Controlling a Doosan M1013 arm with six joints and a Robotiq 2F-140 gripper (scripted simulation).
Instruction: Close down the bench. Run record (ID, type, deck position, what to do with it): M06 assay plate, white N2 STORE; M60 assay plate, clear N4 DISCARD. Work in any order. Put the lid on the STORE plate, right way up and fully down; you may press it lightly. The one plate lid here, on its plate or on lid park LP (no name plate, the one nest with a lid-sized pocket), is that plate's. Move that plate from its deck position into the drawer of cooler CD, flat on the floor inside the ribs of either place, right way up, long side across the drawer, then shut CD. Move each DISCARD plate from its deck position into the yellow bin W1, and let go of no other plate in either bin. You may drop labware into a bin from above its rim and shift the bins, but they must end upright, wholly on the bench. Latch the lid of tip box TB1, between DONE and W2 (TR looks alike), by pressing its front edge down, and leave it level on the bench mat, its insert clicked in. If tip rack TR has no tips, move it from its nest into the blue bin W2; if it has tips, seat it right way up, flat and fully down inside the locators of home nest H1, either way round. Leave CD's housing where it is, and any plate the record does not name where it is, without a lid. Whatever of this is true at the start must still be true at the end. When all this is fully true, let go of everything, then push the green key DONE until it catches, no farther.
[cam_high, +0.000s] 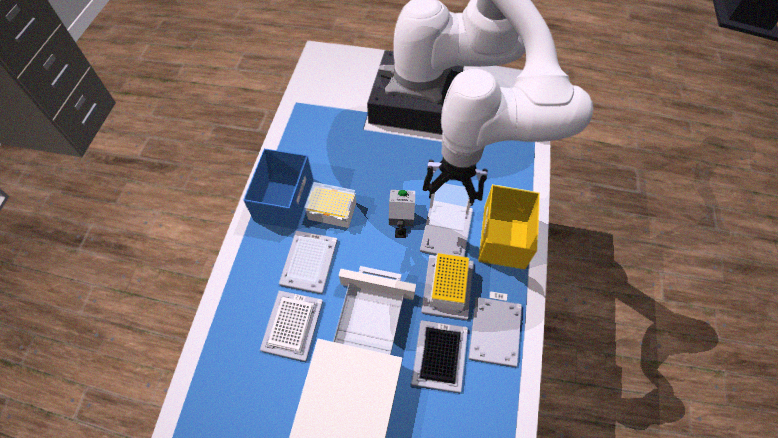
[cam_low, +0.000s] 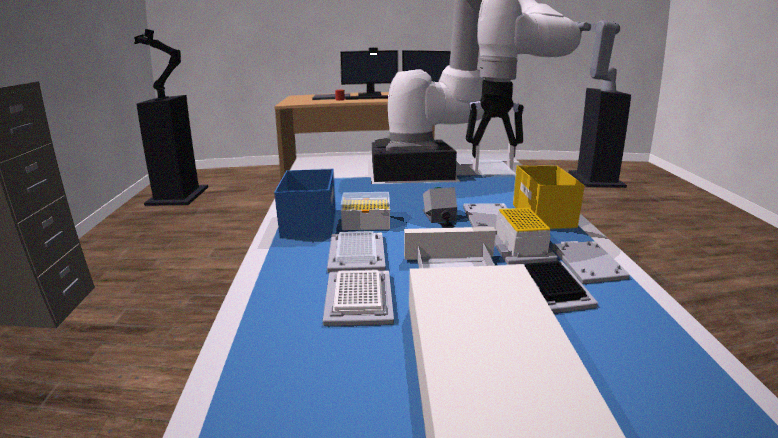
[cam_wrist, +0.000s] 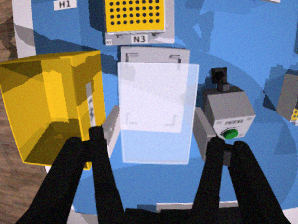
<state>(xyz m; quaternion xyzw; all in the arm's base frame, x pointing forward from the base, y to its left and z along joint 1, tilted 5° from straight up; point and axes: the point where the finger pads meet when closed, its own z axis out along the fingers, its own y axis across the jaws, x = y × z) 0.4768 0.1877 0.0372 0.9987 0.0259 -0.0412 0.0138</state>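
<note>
Right now the white plate M06 is 360 mm ahead of my hand, 320 mm to the right of it and 150 mm below it. The rest, counted from my hand: green key DONE: 140 mm to the right, 100 mm below, 60 mm behind; then lid park nest: 160 mm below, 10 mm to the left, 10 mm behind; then clear plate lid: 20 mm below.
</note>
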